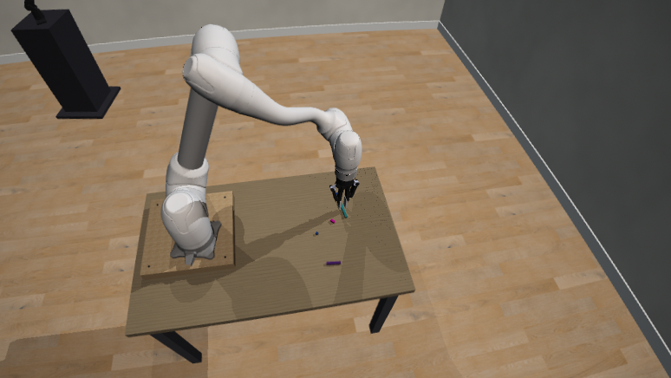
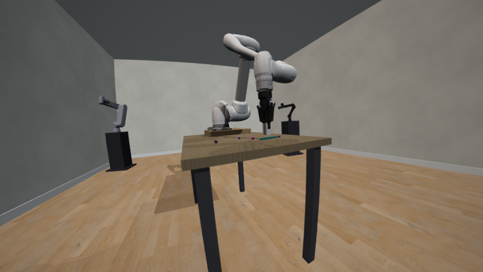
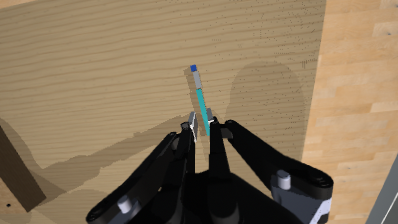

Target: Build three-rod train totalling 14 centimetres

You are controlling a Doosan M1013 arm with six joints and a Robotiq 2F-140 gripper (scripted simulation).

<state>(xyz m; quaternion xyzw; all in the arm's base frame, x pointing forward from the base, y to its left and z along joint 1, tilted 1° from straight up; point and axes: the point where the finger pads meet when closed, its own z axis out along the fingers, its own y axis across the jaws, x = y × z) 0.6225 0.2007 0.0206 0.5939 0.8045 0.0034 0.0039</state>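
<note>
Right now the turquoise rod is 50 mm below my hand. Also, from my hand: purple rod: 280 mm to the right, 50 mm below, 40 mm behind; then grey rod: 70 mm to the left, 50 mm below, 10 mm behind; then magenta rod: 70 mm to the right, 50 mm below, 40 mm behind.
</note>
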